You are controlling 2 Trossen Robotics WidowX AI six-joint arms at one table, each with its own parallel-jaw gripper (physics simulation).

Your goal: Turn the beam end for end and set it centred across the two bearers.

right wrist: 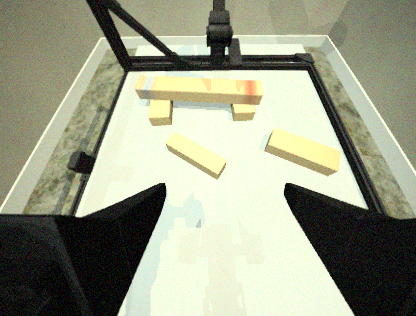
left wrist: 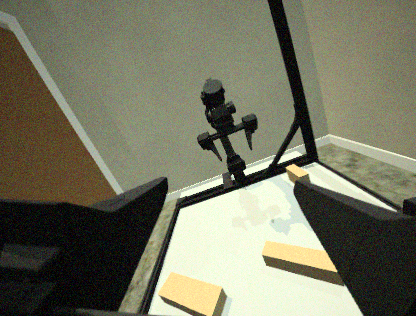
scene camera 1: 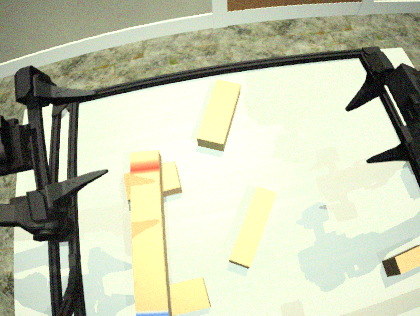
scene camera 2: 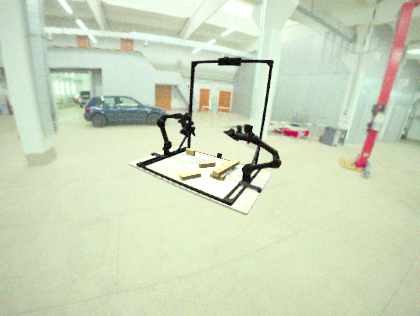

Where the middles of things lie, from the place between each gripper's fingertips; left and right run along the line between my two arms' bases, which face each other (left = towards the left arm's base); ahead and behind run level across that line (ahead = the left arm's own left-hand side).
Labels:
My left gripper is now 320 mm above the long beam (scene camera 1: 149, 251), 60 mm past it and 20 mm to the right of it.
Right now my right hand is 370 mm to the right of the long beam, 220 mm above it and 50 mm past it.

